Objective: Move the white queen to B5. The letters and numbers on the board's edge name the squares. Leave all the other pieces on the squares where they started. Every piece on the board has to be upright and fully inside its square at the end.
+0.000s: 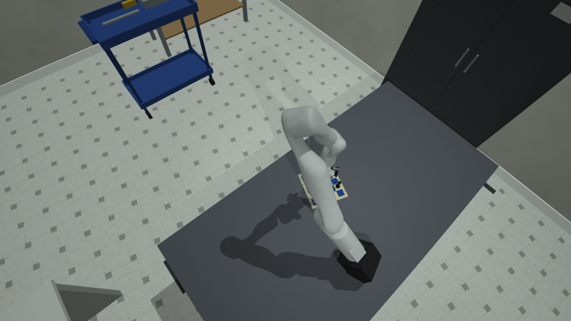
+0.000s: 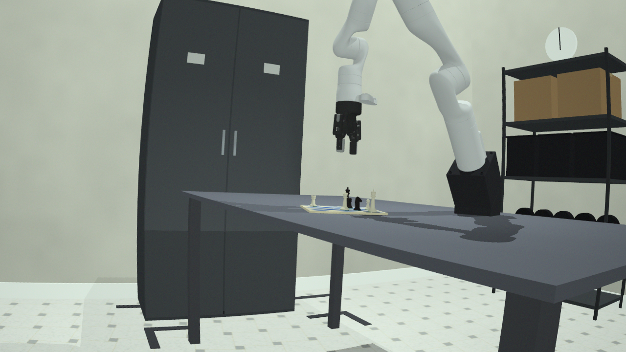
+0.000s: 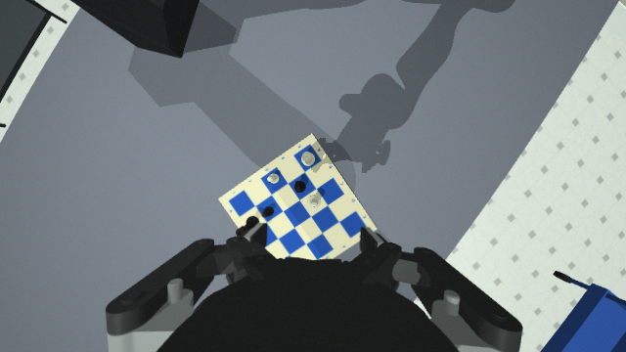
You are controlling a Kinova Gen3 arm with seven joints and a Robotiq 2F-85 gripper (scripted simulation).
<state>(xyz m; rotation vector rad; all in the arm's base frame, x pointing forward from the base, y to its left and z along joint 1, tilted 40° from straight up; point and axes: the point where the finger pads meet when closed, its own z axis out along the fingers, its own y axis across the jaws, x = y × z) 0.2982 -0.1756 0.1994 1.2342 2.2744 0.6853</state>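
Now: the chessboard 170 mm below my hand, 40 mm to the right of it and 10 mm behind it. Round my hand: black king: 140 mm below, 100 mm to the right, 60 mm behind; black pawn: 150 mm below, 70 mm to the right, 60 mm behind; small white piece: 150 mm below, 90 mm behind, 10 mm to the right.
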